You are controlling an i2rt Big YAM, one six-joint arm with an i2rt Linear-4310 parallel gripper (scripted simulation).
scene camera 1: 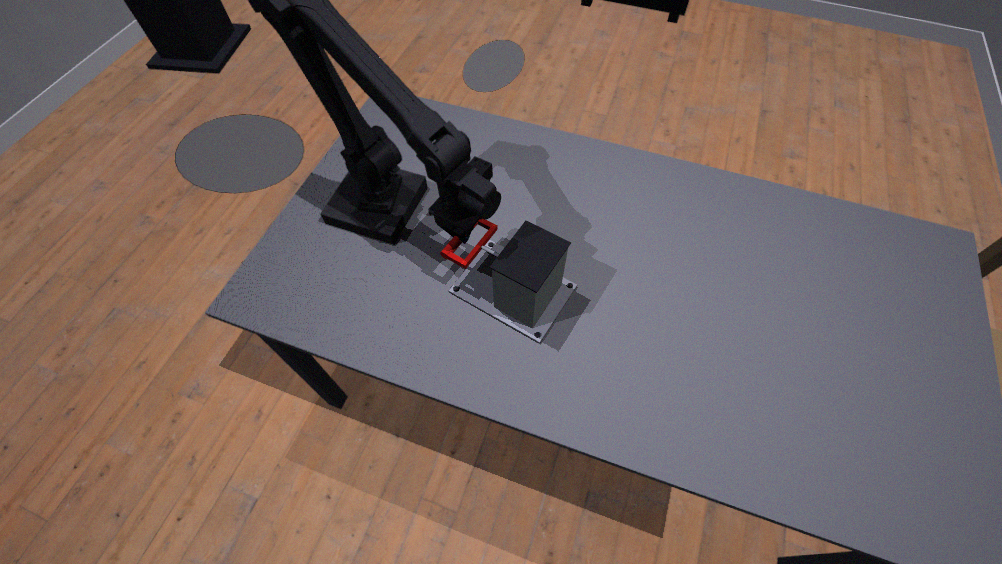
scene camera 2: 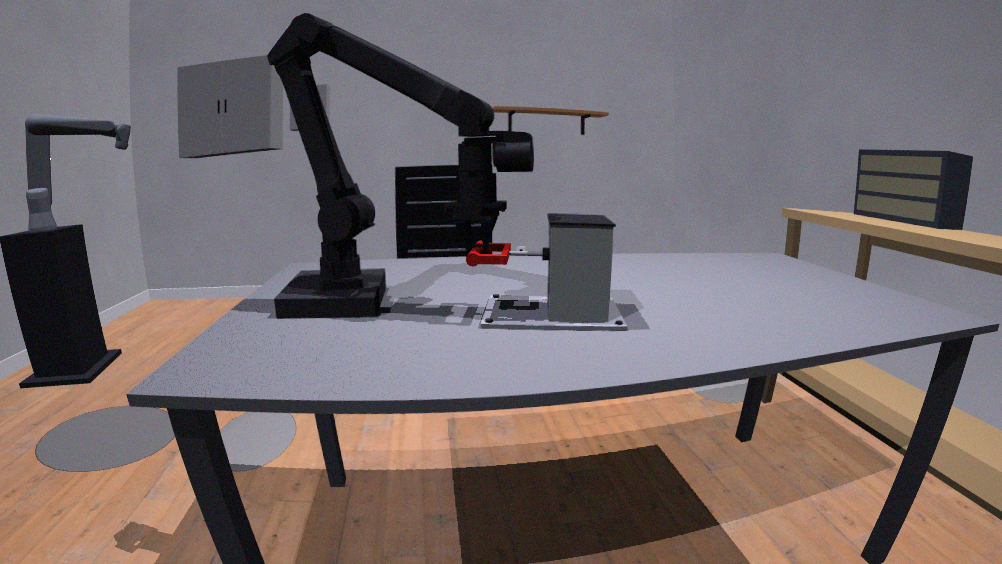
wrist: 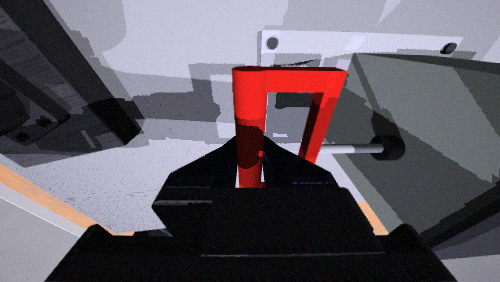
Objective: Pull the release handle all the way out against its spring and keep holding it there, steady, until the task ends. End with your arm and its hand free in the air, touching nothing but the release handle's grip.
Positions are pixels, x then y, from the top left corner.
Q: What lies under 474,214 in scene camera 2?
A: My gripper.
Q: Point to a pale baseplate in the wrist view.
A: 279,48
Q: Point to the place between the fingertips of my gripper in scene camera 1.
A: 461,239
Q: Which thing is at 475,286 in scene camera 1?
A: A pale baseplate.
